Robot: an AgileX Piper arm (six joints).
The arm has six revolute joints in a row. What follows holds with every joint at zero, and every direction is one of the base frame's.
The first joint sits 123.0 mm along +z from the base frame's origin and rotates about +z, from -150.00 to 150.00 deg.
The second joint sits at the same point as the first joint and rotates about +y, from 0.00 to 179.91 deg.
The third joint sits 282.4 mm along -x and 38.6 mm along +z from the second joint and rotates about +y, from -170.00 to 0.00 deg.
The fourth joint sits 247.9 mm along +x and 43.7 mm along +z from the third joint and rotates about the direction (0.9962, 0, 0.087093), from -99.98 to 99.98 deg.
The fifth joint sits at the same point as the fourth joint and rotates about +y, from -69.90 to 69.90 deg.
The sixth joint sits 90.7 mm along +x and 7.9 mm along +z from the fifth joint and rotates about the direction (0.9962, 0, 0.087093), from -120.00 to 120.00 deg.
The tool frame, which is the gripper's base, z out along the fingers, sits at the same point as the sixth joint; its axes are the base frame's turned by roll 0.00, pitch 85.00 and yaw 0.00 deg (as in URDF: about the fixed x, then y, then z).
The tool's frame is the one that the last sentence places.
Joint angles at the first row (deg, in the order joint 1, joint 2, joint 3, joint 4, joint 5, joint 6):
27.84, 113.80, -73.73, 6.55, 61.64, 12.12
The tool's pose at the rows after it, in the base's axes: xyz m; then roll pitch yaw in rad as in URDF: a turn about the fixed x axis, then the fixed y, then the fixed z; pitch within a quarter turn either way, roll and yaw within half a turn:
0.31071, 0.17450, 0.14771, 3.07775, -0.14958, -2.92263
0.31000, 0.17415, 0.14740, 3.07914, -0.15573, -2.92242
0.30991, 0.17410, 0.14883, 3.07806, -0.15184, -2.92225
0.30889, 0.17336, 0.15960, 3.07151, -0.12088, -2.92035
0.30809, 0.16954, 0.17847, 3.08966, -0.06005, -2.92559
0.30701, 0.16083, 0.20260, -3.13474, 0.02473, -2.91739
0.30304, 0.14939, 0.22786, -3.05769, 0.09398, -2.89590
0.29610, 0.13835, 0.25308, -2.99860, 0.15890, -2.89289
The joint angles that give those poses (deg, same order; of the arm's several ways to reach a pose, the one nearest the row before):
27.84, 114.13, -73.74, 6.55, 62.07, 12.12
27.84, 114.13, -73.63, 6.55, 62.33, 12.12
27.84, 113.90, -73.63, 6.55, 62.33, 12.12
27.84, 112.09, -73.52, 6.43, 62.22, 12.12
27.84, 108.99, -73.52, 4.28, 62.12, 13.47
27.84, 105.00, -73.52, -0.84, 62.26, 15.39
27.84, 100.84, -73.52, -6.64, 63.75, 16.72
27.84, 96.54, -73.43, -11.12, 65.38, 18.32

